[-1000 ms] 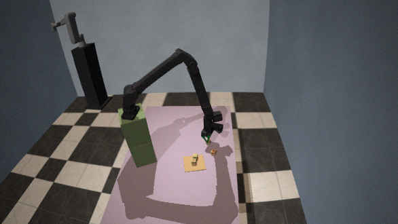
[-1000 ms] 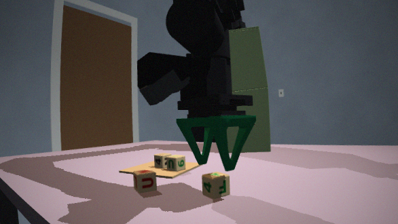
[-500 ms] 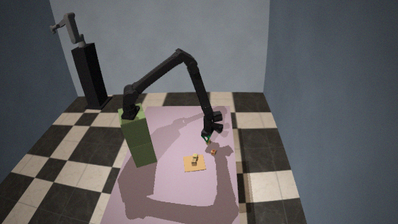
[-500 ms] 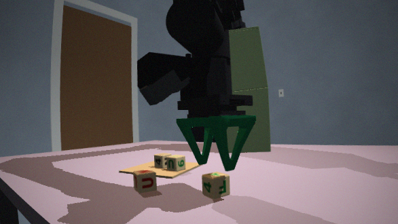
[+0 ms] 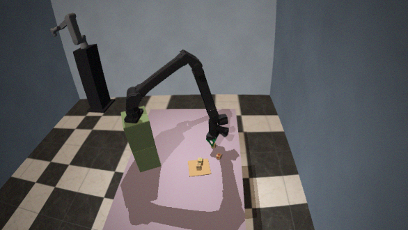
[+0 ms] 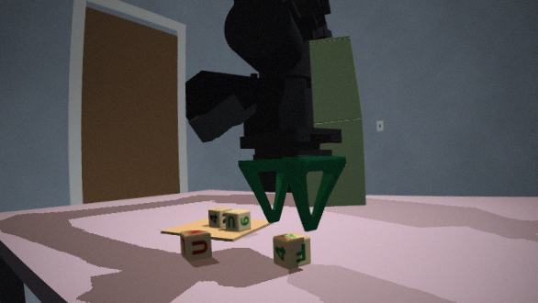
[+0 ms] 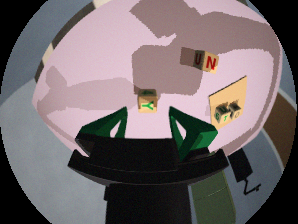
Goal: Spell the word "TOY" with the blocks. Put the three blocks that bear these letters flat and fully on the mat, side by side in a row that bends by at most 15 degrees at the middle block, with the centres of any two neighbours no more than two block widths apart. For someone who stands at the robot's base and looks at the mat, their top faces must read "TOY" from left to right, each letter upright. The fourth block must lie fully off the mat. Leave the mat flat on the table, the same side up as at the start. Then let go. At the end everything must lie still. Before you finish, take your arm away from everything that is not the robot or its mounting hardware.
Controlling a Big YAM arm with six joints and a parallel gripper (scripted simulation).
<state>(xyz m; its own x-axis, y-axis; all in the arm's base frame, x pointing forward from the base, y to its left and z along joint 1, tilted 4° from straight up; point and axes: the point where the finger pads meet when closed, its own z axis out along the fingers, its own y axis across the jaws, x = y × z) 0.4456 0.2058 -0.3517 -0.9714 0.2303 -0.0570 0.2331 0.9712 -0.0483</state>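
Right now my hand is 3 cm above the letter block. Also, from my hand: tan mat: 21 cm to the right, 7 cm behind, 5 cm below; black-lettered block: 21 cm to the right, 7 cm behind, 3 cm below.
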